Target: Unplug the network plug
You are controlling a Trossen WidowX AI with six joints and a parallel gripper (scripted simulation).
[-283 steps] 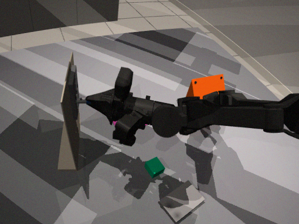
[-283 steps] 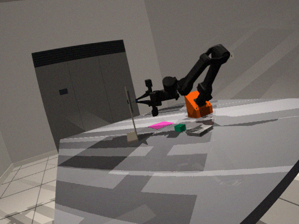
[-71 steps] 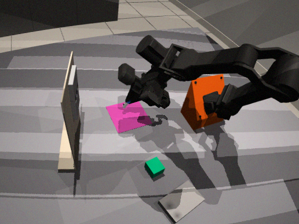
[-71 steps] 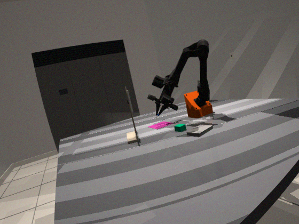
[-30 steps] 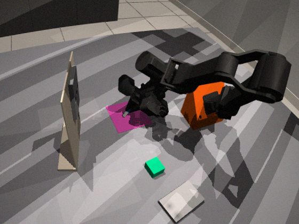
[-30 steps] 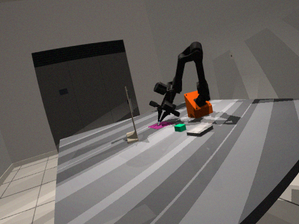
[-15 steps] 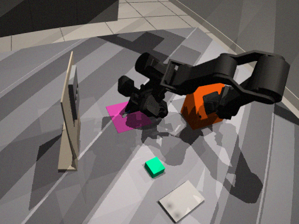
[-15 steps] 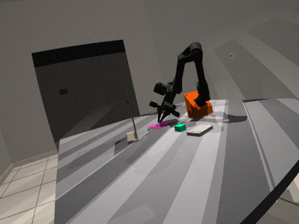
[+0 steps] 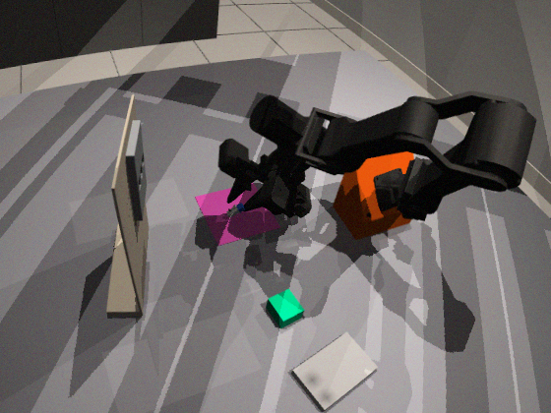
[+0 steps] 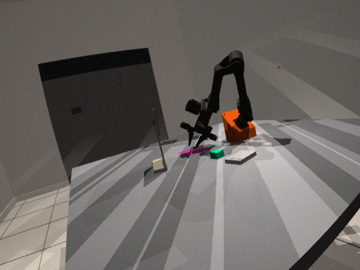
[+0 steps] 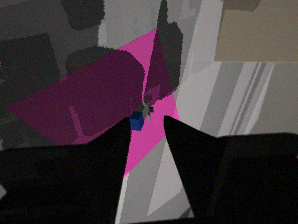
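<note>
Right now my gripper tip is 10 mm short of the network plug and 10 mm above it. From my gripper tip the other things lie so: green cube 210 mm to the left, 20 mm ahead, 10 mm below; then magenta marked square 20 mm below; then socket panel 190 mm ahead, 100 mm above, 40 mm to the left.
</note>
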